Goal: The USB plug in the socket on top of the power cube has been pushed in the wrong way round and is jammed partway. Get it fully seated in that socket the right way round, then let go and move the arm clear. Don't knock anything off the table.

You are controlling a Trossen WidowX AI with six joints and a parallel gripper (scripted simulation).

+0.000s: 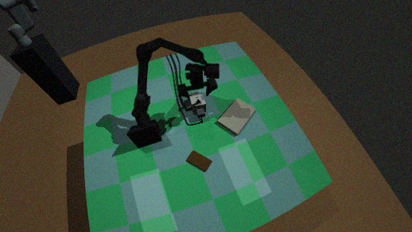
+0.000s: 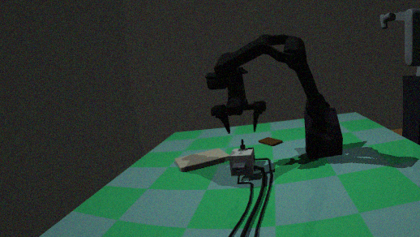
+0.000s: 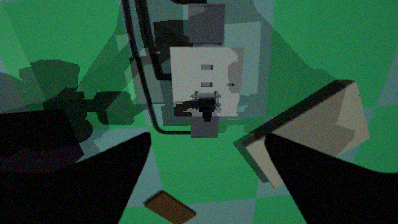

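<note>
Now: the USB plug 4 cm below my gripper tip and 1 cm to the left of it. Round my gripper tip: small brown block 29 cm to the right, 13 cm below, 8 cm behind.
</note>
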